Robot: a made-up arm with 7 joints.
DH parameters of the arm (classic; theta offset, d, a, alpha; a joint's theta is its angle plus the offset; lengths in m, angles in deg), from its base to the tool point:
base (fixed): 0 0 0 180
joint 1: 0 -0.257 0 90
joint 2: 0 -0.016 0 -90
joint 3: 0 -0.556 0 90
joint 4: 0 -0.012 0 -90
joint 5: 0 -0.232 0 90
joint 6: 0 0 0 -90
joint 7: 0 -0.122 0 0
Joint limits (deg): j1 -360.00..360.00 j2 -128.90..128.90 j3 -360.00..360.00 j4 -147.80..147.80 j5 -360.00..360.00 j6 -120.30..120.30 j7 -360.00..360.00
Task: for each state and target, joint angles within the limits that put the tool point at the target. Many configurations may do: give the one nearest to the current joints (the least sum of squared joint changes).
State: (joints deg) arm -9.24 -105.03 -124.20 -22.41 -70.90 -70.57 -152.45
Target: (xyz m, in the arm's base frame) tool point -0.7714 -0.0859 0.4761
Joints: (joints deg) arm -1.83 -87.65 -127.07 -25.22 -70.76 -72.84 -152.45
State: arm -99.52 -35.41 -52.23 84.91 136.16 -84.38 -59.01
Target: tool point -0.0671 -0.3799 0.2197
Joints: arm -103.04 -90.04 -78.12 121.61 137.26 -87.12 -59.01
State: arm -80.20 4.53 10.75 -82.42 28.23 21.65 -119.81
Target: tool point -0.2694 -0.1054 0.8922
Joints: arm -58.74 5.53 37.79 -85.91 26.15 15.48 -119.81
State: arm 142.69 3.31 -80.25 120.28 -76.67 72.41 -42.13
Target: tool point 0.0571 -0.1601 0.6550
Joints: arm 151.53 16.87 -85.26 126.02 -74.70 85.88 -42.13
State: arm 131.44 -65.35 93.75 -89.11 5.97 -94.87 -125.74
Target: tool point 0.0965 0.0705 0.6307
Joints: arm 111.63 -32.21 128.51 -116.60 25.68 -104.11 -125.74
